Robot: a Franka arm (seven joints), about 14 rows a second.
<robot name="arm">
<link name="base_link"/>
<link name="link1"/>
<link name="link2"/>
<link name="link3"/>
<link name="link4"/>
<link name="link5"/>
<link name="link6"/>
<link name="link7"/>
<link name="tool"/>
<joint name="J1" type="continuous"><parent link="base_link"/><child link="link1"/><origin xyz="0.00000 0.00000 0.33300" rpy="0.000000 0.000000 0.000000"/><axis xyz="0 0 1"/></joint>
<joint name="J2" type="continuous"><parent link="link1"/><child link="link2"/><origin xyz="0.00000 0.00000 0.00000" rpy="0.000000 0.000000 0.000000"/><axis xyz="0 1 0"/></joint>
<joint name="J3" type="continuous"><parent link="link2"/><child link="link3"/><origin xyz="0.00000 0.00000 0.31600" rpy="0.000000 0.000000 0.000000"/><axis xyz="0 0 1"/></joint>
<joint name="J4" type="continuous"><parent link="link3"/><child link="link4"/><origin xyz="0.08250 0.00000 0.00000" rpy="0.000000 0.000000 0.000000"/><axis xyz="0 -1 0"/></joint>
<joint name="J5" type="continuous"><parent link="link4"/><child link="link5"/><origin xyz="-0.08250 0.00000 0.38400" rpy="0.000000 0.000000 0.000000"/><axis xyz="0 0 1"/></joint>
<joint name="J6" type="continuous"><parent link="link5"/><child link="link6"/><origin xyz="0.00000 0.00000 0.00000" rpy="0.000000 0.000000 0.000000"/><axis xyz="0 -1 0"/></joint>
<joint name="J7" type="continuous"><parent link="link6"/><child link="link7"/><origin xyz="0.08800 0.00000 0.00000" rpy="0.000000 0.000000 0.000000"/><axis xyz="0 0 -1"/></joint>
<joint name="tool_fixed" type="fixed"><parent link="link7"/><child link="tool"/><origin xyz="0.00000 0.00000 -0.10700" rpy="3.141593 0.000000 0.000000"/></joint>
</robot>
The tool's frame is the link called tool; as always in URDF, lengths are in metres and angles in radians. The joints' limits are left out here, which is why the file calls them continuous.
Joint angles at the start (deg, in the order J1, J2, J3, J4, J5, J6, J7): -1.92, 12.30, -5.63, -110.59, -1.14, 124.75, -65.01
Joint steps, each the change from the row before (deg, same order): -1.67, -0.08, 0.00, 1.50, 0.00, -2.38, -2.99; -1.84, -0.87, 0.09, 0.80, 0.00, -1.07, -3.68; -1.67, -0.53, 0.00, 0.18, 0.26, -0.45, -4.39; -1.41, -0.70, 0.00, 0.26, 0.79, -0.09, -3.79; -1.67, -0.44, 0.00, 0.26, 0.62, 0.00, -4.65; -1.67, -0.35, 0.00, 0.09, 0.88, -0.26, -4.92; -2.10, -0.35, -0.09, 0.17, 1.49, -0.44, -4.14; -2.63, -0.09, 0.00, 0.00, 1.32, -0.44, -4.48; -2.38, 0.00, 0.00, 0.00, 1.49, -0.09, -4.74; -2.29, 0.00, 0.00, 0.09, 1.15, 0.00, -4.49; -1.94, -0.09, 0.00, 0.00, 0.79, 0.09, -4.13; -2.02, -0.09, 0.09, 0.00, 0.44, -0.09, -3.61; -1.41, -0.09, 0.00, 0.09, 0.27, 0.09, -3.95; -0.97, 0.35, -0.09, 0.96, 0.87, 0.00, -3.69; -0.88, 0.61, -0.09, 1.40, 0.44, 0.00, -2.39; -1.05, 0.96, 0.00, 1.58, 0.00, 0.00, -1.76
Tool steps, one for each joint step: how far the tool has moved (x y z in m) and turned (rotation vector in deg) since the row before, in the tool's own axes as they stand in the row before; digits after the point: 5 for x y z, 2 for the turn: -0.01563, 0.00912, -0.00840, 0.77, -0.39, -1.29; -0.01778, 0.00722, -0.01325, -0.48, 0.22, -1.88; -0.01721, 0.00458, -0.00574, -0.13, 0.26, -2.57; -0.01426, 0.00338, -0.00891, -0.67, 0.84, -1.96; -0.01703, 0.00340, -0.00646, -0.60, 0.57, -2.66; -0.01702, 0.00105, -0.00392, -0.14, 0.70, -2.80; -0.02189, -0.00031, -0.00459, -0.15, 1.17, -1.21; -0.02654, -0.00229, -0.00111, 0.14, 1.01, -1.20; -0.02365, -0.00286, -0.00112, -0.27, 1.13, -1.63; -0.02277, -0.00380, -0.00247, -0.50, 0.77, -1.65; -0.01912, -0.00471, -0.00292, -0.54, 0.43, -1.82; -0.01883, -0.00631, -0.00287, -0.31, 0.19, -1.48; -0.01363, -0.00475, -0.00342, -0.46, -0.04, -2.44; -0.01068, -0.00023, -0.00524, -0.98, 0.21, -2.30; -0.01090, 0.00125, -0.00596, -0.93, -0.26, -1.35; -0.01280, 0.00090, -0.00368, -0.54, -0.56, -0.84
